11 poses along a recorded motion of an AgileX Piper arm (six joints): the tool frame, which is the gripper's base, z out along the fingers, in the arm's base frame.
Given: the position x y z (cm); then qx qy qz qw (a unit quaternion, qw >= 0).
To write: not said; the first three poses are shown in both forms.
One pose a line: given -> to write
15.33 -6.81 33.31 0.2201 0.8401 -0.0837 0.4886 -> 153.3 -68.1 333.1 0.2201 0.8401 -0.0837 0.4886
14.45 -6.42 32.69 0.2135 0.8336 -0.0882 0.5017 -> 144.5 -64.2 326.9 0.2135 0.8336 -0.0882 0.5017
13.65 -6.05 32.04 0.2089 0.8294 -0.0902 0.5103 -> 136.5 -60.5 320.4 0.2089 0.8294 -0.0902 0.5103
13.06 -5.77 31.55 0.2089 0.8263 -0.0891 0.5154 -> 130.6 -57.7 315.5 0.2089 0.8263 -0.0891 0.5154
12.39 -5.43 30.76 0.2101 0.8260 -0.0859 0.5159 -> 123.9 -54.3 307.6 0.2101 0.8260 -0.0859 0.5159
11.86 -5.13 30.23 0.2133 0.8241 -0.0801 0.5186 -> 118.6 -51.3 302.3 0.2133 0.8241 -0.0801 0.5186
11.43 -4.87 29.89 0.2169 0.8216 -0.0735 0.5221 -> 114.3 -48.7 298.9 0.2169 0.8216 -0.0735 0.5221
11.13 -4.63 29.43 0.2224 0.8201 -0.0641 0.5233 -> 111.3 -46.3 294.3 0.2224 0.8201 -0.0641 0.5233
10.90 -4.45 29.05 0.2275 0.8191 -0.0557 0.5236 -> 109.0 -44.5 290.5 0.2275 0.8191 -0.0557 0.5236
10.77 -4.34 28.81 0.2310 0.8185 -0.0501 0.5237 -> 107.7 -43.4 288.1 0.2310 0.8185 -0.0501 0.5237
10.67 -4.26 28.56 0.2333 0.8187 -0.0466 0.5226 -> 106.7 -42.6 285.6 0.2333 0.8187 -0.0466 0.5226
